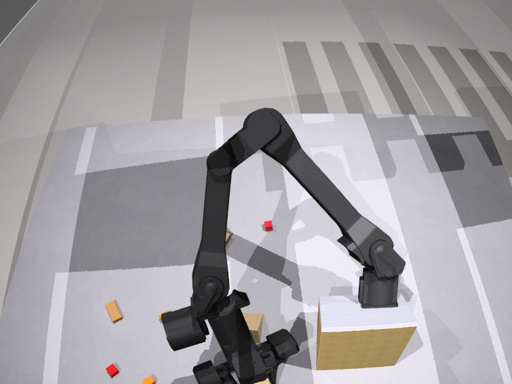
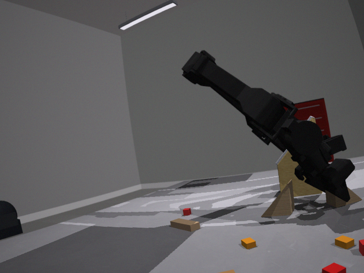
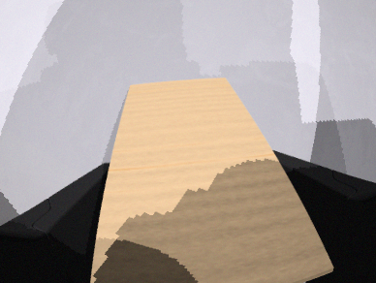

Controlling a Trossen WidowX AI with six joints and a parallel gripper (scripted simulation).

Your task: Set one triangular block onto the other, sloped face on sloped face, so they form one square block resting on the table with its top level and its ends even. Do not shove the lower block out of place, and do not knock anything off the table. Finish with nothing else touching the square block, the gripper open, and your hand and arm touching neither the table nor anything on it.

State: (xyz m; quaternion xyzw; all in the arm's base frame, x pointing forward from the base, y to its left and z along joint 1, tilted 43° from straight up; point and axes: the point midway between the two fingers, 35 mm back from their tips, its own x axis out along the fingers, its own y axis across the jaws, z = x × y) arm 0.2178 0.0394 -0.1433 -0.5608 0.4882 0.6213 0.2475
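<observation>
My gripper tip is now 10 mm short of the tan triangular block, 10 mm to the left of it and 10 mm below it. Round my gripper tip: tan brick (330 mm ahead, 150 mm to the right, 10 mm below).
</observation>
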